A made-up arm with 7 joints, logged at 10 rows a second.
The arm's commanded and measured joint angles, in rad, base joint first. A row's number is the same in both.
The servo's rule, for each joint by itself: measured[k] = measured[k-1] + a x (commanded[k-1-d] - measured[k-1]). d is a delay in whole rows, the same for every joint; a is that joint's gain. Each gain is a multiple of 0.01, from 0.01 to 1. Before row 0 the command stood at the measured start. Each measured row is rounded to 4 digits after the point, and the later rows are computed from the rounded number. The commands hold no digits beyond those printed.
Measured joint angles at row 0:
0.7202 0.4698 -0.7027 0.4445 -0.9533 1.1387 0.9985
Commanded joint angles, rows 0 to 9:
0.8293 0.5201 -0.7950 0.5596 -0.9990 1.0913 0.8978
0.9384 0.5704 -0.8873 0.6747 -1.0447 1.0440 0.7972
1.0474 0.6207 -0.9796 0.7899 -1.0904 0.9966 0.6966
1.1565 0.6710 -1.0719 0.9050 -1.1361 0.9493 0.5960
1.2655 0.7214 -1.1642 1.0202 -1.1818 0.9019 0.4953
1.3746 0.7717 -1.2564 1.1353 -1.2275 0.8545 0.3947
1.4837 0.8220 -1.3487 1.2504 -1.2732 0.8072 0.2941
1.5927 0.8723 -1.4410 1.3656 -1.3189 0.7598 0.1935
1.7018 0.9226 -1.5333 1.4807 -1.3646 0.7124 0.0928
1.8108 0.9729 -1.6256 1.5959 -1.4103 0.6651 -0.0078
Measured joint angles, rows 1 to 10:
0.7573 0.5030 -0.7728 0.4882 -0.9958 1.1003 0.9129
0.8189 0.5475 -0.8598 0.5591 -1.0413 1.0547 0.8146
0.8966 0.5958 -0.9508 0.6468 -1.0870 1.0076 0.7143
0.9850 0.6454 -1.0428 0.7449 -1.1327 0.9604 0.6137
1.0804 0.6956 -1.1351 0.8495 -1.1784 0.9130 0.5131
1.1804 0.7458 -1.2273 0.9581 -1.2241 0.8656 0.4125
1.2835 0.7961 -1.3196 1.0692 -1.2698 0.8183 0.3119
1.3886 0.8464 -1.4119 1.1818 -1.3155 0.7709 0.2113
1.4951 0.8967 -1.5042 1.2954 -1.3612 0.7235 0.1106
1.6024 0.9470 -1.5965 1.4096 -1.4069 0.6762 0.0100
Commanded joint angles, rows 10 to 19:
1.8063 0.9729 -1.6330 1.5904 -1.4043 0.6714 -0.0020
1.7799 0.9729 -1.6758 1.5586 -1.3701 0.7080 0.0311
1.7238 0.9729 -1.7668 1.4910 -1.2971 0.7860 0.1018
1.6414 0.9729 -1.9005 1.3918 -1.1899 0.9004 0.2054
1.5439 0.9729 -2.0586 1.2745 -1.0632 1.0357 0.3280
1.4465 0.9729 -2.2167 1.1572 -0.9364 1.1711 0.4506
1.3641 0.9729 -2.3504 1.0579 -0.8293 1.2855 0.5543
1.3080 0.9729 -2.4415 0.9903 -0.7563 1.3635 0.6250
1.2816 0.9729 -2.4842 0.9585 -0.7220 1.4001 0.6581
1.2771 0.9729 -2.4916 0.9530 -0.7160 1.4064 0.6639
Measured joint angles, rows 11 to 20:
1.6717 0.9641 -1.6242 1.4783 -1.4045 0.6723 -0.0002
1.7085 0.9699 -1.6634 1.5088 -1.3725 0.7012 0.0264
1.7137 0.9719 -1.7420 1.5020 -1.3024 0.7699 0.0905
1.6891 0.9726 -1.8625 1.4601 -1.1978 0.8756 0.1882
1.6397 0.9728 -2.0115 1.3896 -1.0726 1.0053 0.3070
1.5740 0.9729 -2.1675 1.3013 -0.9459 1.1396 0.4291
1.5026 0.9729 -2.3065 1.2088 -0.8375 1.2578 0.5355
1.4364 0.9729 -2.4091 1.1258 -0.7620 1.3434 0.6116
1.3838 0.9729 -2.4662 1.0622 -0.7248 1.3893 0.6511
1.3475 0.9729 -2.4855 1.0207 -0.7166 1.4032 0.6620

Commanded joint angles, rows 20 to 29:
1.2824 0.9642 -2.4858 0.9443 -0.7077 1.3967 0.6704
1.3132 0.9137 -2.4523 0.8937 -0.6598 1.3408 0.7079
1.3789 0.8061 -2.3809 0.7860 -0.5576 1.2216 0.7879
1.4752 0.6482 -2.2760 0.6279 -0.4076 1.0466 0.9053
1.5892 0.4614 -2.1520 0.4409 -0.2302 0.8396 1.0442
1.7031 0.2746 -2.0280 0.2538 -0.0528 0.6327 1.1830
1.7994 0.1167 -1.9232 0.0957 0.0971 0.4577 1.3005
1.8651 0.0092 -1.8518 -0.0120 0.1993 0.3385 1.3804
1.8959 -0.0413 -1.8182 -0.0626 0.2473 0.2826 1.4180
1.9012 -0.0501 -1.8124 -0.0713 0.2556 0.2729 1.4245
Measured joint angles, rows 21 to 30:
1.3254 0.9672 -2.4857 0.9917 -0.7083 1.3979 0.6691
1.3213 0.9319 -2.4603 0.9545 -0.6632 1.3516 0.7021
1.3409 0.8489 -2.4000 0.8905 -0.5650 1.2463 0.7750
1.3866 0.7164 -2.3058 0.7907 -0.4186 1.0845 0.8858
1.4555 0.5481 -2.1889 0.6578 -0.2434 0.8861 1.0204
1.5397 0.3676 -2.0666 0.5043 -0.0661 0.6808 1.1586
1.6280 0.2020 -1.9576 0.3490 0.0857 0.5001 1.2792
1.7086 0.0748 -1.8772 0.2118 0.1913 0.3692 1.3652
1.7723 -0.0018 -1.8324 0.1075 0.2434 0.2991 1.4101
1.8161 -0.0337 -1.8172 0.0396 0.2547 0.2779 1.4223

